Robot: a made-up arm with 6 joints.
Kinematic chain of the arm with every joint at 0, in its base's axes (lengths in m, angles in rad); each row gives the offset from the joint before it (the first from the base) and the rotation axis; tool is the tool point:
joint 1: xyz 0 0 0.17 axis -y
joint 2: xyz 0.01 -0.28 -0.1 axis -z
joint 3: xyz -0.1 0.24 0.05 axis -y
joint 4: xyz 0 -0.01 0.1 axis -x
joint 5: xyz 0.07 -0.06 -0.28 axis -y
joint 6: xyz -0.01 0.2 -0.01 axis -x
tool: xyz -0.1 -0.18 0
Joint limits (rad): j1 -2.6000..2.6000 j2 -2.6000..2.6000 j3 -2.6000..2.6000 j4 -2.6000..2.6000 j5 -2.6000..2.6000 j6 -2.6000..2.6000
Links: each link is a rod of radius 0.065 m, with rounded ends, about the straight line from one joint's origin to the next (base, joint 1, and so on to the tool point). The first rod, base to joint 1, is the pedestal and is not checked.
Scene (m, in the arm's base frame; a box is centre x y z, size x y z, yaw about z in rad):
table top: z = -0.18
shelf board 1: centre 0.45 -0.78 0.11 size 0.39 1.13 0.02 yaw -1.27
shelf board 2: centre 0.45 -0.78 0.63 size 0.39 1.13 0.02 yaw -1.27
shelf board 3: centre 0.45 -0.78 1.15 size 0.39 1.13 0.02 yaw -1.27
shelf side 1: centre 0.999 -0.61 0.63 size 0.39 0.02 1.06 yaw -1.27
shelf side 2: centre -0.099 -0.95 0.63 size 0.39 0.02 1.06 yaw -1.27
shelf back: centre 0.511 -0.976 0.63 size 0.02 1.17 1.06 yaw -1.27
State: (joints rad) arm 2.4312 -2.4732 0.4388 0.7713 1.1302 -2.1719
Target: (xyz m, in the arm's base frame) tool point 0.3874 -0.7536 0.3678
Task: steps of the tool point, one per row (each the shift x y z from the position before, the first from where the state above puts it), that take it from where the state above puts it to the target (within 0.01 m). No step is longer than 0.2 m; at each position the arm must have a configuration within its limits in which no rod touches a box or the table.
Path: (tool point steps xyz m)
1: 0.0690 -0.1696 0.0660
2: -0.0014 -0.1902 0.0347
3: -0.0604 -0.1756 -0.0132

